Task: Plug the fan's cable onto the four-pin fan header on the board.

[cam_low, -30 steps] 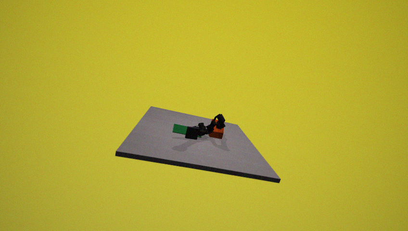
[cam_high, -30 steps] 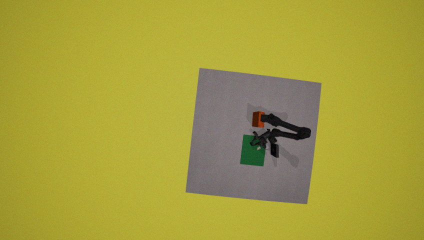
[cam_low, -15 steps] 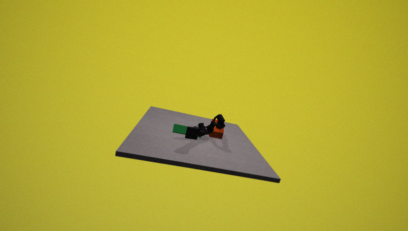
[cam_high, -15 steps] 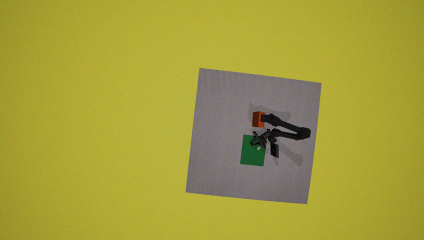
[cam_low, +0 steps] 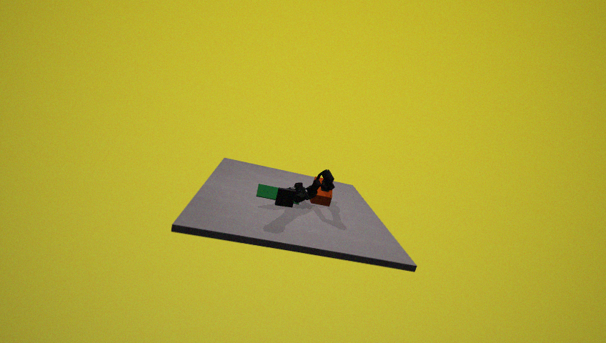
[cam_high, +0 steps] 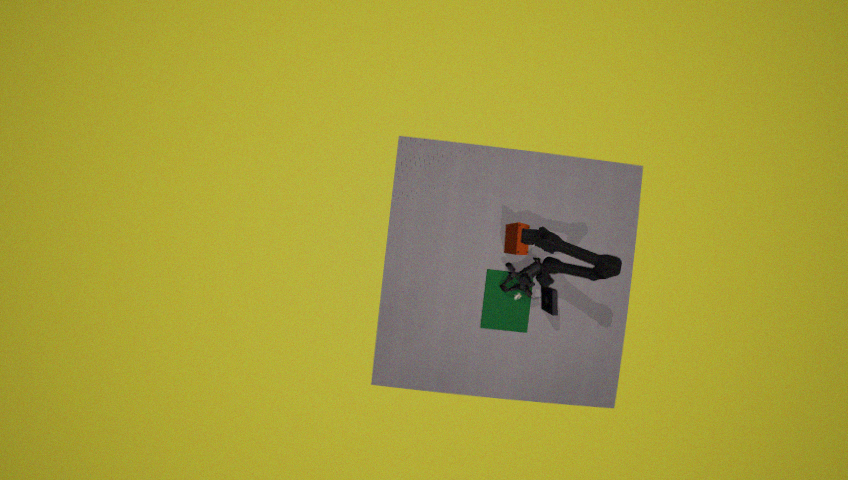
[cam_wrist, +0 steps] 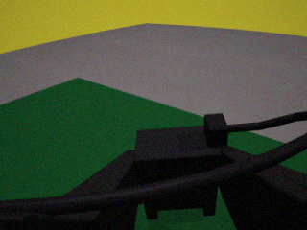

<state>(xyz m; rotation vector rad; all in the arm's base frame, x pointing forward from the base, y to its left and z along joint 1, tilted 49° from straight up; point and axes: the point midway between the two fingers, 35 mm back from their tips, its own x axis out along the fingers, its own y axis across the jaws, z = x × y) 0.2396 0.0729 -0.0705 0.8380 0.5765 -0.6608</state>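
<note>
The fan plug lies 10 mm below my gripper tip. From my gripper tip the other things lie so: black fan (210 mm to the left, 30 mm ahead, 20 mm above); then white four-pin header (80 mm to the left, 30 mm below, 30 mm ahead); then green board (70 mm ahead, 50 mm below, 40 mm to the left).
</note>
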